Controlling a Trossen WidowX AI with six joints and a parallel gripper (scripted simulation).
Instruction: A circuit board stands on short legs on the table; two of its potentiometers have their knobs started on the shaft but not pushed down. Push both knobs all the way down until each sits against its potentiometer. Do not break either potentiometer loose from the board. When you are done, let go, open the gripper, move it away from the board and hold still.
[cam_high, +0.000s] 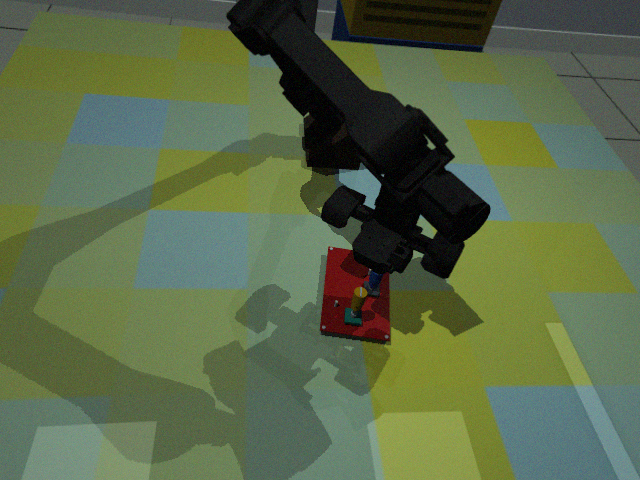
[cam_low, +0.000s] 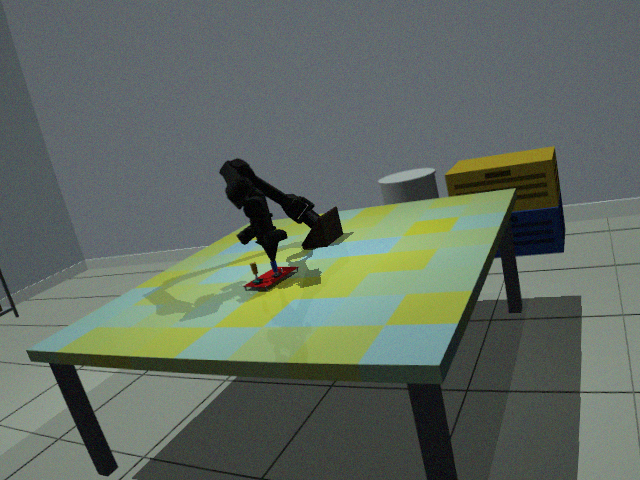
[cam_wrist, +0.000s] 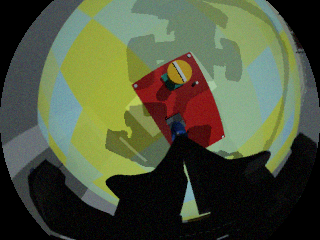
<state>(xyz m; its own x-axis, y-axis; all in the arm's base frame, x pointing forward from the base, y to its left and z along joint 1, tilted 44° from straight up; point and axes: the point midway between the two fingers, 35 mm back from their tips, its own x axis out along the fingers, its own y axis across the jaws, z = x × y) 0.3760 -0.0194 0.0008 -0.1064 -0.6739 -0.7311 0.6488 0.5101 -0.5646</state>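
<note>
My gripper tip is 1 cm above the blue knob. Also, from my gripper tip: yellow knob: 5 cm ahead, 4 cm to the right.
</note>
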